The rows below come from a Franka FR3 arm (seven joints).
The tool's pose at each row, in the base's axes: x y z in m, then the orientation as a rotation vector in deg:
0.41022, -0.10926, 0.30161, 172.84, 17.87, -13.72
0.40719, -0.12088, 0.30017, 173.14, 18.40, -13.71
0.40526, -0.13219, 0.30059, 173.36, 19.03, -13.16
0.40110, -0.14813, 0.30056, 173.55, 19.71, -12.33
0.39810, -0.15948, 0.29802, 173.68, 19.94, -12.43
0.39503, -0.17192, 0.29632, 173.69, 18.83, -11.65
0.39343, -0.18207, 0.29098, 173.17, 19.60, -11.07
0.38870, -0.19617, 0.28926, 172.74, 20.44, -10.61
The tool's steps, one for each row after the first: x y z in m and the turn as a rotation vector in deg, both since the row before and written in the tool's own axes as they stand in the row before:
-0.00496, 0.01056, 0.00319, 0.32, 0.07, -0.35
-0.00421, 0.01063, 0.00110, 0.17, 0.41, -0.39
-0.00733, 0.01457, 0.00227, 0.11, 0.59, -0.42
-0.00498, 0.01016, 0.00404, 0.16, -0.03, -0.15
-0.00543, 0.01126, 0.00330, -0.17, 0.46, 0.75
-0.00290, 0.00915, 0.00648, -0.54, 0.33, -0.49
-0.00739, 0.01247, 0.00375, -0.43, 0.27, -0.54

